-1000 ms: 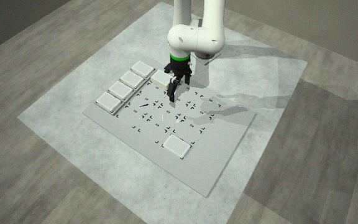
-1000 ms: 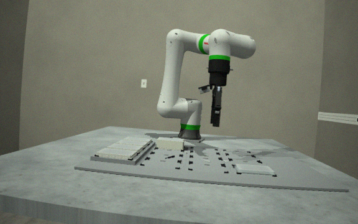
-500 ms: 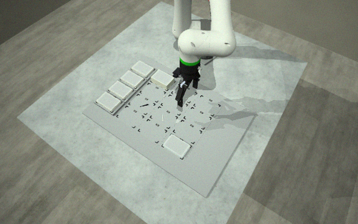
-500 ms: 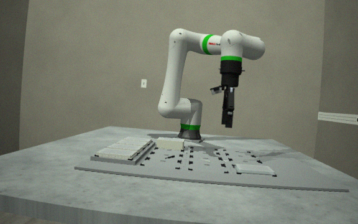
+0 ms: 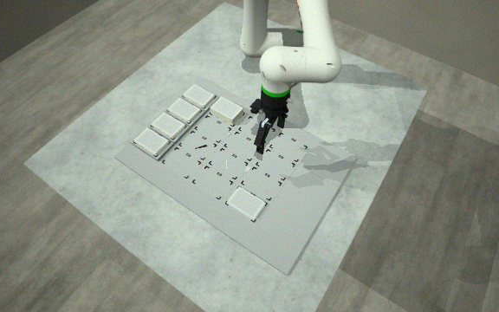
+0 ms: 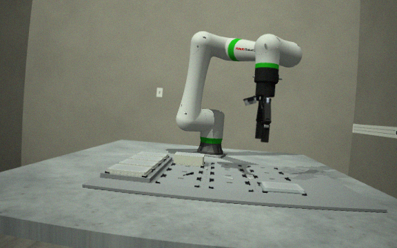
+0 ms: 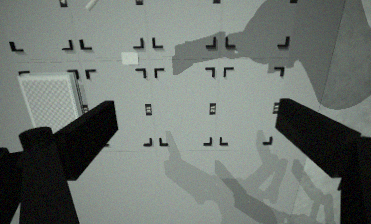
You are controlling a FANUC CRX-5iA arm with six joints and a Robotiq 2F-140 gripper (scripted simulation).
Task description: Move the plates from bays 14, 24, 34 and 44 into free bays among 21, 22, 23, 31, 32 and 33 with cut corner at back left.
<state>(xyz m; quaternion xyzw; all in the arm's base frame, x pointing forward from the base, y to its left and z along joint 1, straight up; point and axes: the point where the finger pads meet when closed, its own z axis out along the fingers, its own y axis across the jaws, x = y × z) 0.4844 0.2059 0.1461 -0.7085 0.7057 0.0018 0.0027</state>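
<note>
Now: the thin black stick 12 cm ahead of my hand, 27 cm to the right of it and 14 cm below it. From my hand the other things lie so: sealed deep-well block: 9 cm behind, 29 cm to the right, 12 cm below; then plate: 22 cm ahead, 4 cm to the left, 14 cm below; then white tip: 13 cm ahead, 12 cm to the right, 14 cm below.
</note>
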